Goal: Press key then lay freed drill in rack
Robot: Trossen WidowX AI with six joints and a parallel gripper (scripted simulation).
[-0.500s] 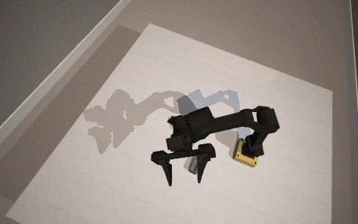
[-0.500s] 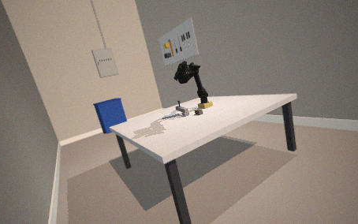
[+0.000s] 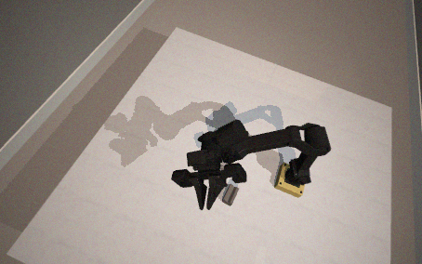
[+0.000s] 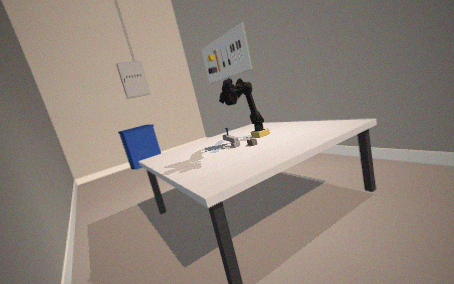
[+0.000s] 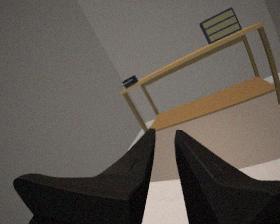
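My gripper tip is 340 mm above the drill, 320 mm to the left of it and 20 mm past it. The rest, counted from my gripper tip: grey fixture (340 mm to the right, 340 mm below, 20 mm behind).
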